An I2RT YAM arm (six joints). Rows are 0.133 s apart.
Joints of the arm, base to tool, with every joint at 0 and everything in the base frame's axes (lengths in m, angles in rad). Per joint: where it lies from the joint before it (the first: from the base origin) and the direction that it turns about. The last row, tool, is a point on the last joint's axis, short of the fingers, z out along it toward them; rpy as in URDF.
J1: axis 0 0 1 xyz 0 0 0.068
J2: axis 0 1 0 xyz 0.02 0.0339 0.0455
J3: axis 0 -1 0 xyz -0.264 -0.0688 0
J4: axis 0 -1 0 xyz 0.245 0.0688 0.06
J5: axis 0 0 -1 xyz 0.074 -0.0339 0.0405
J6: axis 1 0 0 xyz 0.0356 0 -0.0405
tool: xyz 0 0 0 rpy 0 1.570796 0
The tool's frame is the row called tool.
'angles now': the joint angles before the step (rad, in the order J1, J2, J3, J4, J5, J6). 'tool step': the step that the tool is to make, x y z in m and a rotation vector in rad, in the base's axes. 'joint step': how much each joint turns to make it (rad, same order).
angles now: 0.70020, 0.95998, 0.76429, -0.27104, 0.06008, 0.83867
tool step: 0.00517, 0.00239, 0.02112, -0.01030, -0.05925, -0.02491
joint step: -0.00001, 0.02136, 0.07628, -0.01373, 0.04234, -0.03090
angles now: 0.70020, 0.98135, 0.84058, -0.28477, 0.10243, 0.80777
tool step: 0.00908, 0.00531, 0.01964, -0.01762, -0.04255, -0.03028
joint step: -0.00114, 0.04808, 0.08929, -0.01679, 0.04311, -0.02593
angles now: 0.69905, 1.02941, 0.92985, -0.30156, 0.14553, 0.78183
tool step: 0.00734, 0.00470, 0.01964, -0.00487, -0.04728, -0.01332
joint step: -0.00116, 0.03928, 0.08201, -0.00534, 0.02402, -0.02747
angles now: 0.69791, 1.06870, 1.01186, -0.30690, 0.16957, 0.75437
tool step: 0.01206, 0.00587, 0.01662, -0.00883, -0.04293, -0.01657
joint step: -0.01031, 0.05644, 0.08239, 0.00686, 0.01754, -0.03052
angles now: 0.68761, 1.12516, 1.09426, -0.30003, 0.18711, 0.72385
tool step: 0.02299, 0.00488, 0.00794, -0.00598, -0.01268, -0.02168
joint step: -0.04083, 0.08467, 0.07744, 0.01677, -0.01412, -0.01831
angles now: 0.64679, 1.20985, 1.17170, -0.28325, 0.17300, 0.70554
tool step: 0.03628, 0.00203, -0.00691, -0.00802, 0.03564, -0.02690
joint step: -0.07095, 0.11904, 0.06791, 0.01756, -0.04615, -0.00153
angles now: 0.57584, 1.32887, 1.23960, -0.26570, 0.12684, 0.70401
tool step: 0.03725, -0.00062, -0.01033, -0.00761, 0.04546, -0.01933
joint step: -0.06637, 0.12284, 0.07592, 0.00419, -0.04997, -0.00152
